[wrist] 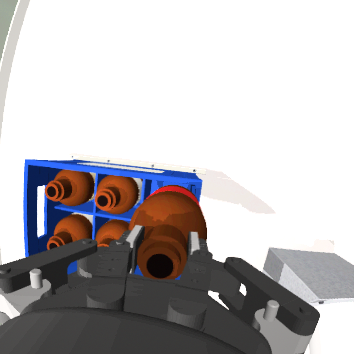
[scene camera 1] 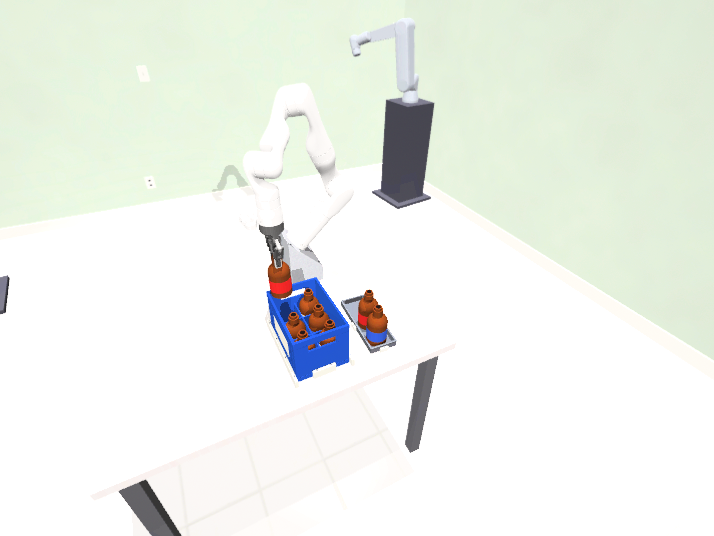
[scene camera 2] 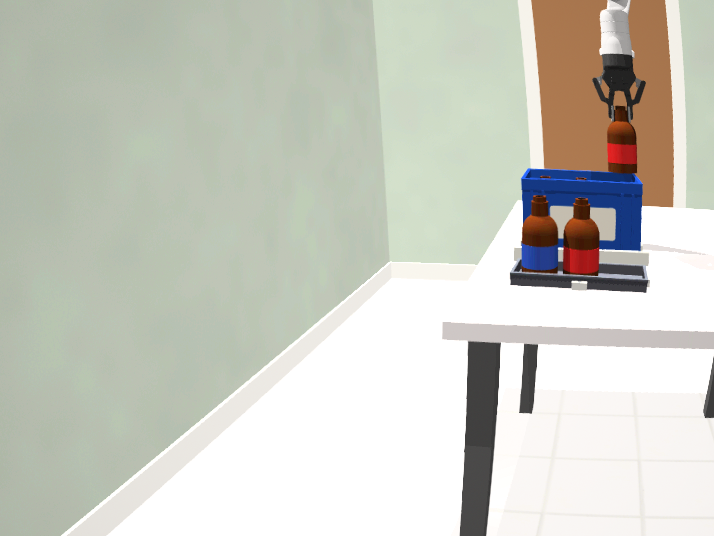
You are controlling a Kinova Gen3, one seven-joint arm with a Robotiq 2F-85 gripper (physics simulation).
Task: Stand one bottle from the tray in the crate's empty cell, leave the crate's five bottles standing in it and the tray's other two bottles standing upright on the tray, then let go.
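Places are measured from the arm's base along level axes (x ahead, y left, z up), in centimetres.
Pixels of known places: gripper, fingertip midpoint: (wrist: 165,239) (scene camera 1: 276,264) (scene camera 2: 621,121); arm's base at its link origin: (wrist: 330,306) (scene camera 1: 295,242).
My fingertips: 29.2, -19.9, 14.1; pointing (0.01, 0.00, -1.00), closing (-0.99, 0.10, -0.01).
For each thing: its top centre in the pictures, then the offset to it from my fingertips, as dx, dy, dz. "spot": a spot on its surface instead.
- brown bottle with a red label, top centre: (wrist: 159,267) (scene camera 2: 620,105) (scene camera 1: 276,254) +0.0, +0.4, +3.8
- blue crate at its top centre: (wrist: 99,231) (scene camera 2: 582,175) (scene camera 1: 305,307) +10.8, +4.1, -12.5
- empty cell at a spot on its surface: (scene camera 1: 286,312) spot: -2.5, +2.2, -24.1
- red-labelled bottle at its top centre: (scene camera 2: 581,198) (scene camera 1: 369,291) +13.7, +27.6, -14.0
- blue-labelled bottle at its top centre: (scene camera 2: 539,196) (scene camera 1: 378,306) +22.0, +25.6, -14.0
- grey tray at a spot on its surface: (scene camera 2: 619,283) spot: +6.5, +33.6, -28.4
My gripper (scene camera 1: 277,263) (scene camera 2: 620,114) (wrist: 165,239) is shut on the neck of a brown bottle with a red label (scene camera 1: 280,283) (scene camera 2: 621,145) (wrist: 167,215). The bottle hangs upright, its base a little above the rim, over the back left corner of the blue crate (scene camera 1: 322,360) (scene camera 2: 582,186) (wrist: 33,200) in scene camera 1, where the empty cell (scene camera 1: 286,312) shows. Five bottles stand in the crate; in the wrist view the fifth is hidden. A red-labelled bottle (scene camera 1: 363,318) (scene camera 2: 581,259) and a blue-labelled bottle (scene camera 1: 376,335) (scene camera 2: 539,257) stand upright on the grey tray (scene camera 1: 352,308) (scene camera 2: 619,283).
The tray lies beside the crate, with a gap between them. The arm's grey base (scene camera 1: 308,266) (wrist: 307,272) is behind the crate in scene camera 1. The table's front edge (scene camera 1: 247,433) runs before the crate. A second arm stands on a dark pedestal (scene camera 1: 406,150) farther back.
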